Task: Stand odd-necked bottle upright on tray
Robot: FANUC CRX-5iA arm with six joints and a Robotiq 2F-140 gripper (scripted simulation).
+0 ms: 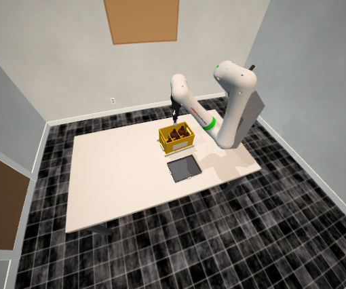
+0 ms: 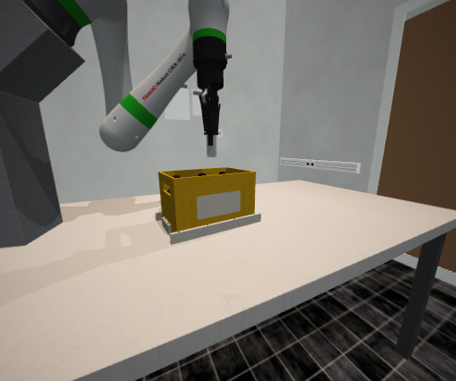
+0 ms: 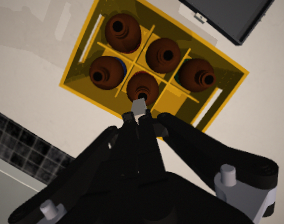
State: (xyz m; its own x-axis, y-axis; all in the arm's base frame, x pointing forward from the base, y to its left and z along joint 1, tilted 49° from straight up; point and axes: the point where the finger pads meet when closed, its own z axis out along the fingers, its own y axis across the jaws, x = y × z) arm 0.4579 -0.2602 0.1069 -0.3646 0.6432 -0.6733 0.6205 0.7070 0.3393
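Now: hand 170 mm above the crate, 40 mm to the right of it and 10 mm short of it. The rest, counted from my hand: brown bottle: 170 mm below, 80 mm to the left, 20 mm ahead; then dark grey tray: 300 mm to the left, 240 mm below, 130 mm ahead.
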